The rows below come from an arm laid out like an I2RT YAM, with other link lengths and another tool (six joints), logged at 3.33 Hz.
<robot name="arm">
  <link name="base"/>
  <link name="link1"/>
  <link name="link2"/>
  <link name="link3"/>
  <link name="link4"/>
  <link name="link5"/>
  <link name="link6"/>
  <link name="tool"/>
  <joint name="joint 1" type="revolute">
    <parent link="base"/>
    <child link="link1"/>
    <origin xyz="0 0 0.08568" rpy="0 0 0"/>
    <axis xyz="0 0 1"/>
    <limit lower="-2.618" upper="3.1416"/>
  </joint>
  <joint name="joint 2" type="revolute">
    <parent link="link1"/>
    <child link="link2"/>
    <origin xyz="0.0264 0.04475 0.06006" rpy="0 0 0"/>
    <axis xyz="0 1 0"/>
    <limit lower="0" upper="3.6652"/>
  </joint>
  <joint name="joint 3" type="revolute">
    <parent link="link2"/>
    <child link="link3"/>
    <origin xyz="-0.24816 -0.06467 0" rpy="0 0 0"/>
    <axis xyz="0 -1 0"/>
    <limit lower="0" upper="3.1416"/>
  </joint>
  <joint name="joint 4" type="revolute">
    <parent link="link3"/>
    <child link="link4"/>
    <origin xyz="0.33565 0.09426 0.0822" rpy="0 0 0"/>
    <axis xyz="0 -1 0"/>
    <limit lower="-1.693" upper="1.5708"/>
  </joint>
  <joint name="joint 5" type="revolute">
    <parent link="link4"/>
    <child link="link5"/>
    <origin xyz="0.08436 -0.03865 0.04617" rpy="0 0 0"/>
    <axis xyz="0 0 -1"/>
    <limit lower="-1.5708" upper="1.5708"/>
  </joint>
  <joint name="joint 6" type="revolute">
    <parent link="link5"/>
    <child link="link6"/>
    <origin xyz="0.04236 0 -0.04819" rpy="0 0 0"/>
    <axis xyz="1 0 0"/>
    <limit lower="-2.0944" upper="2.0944"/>
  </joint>
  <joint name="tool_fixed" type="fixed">
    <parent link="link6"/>
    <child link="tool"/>
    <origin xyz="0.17 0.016 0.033" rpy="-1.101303 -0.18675 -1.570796"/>
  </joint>
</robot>
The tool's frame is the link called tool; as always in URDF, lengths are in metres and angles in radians.
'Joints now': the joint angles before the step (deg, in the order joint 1, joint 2, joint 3, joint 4, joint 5, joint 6). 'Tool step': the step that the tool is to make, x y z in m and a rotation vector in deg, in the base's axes. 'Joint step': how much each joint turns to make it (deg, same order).
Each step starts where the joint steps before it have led.
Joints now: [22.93, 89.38, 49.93, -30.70, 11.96, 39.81]
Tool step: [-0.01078, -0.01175, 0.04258, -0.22, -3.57, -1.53]
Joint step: [0.20, -9.83, -3.09, -3.78, 2.12, 1.06]
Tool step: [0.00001, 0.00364, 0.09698, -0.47, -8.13, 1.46]
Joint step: [1.91, -11.47, 3.17, -7.05, 3.55, -1.33]
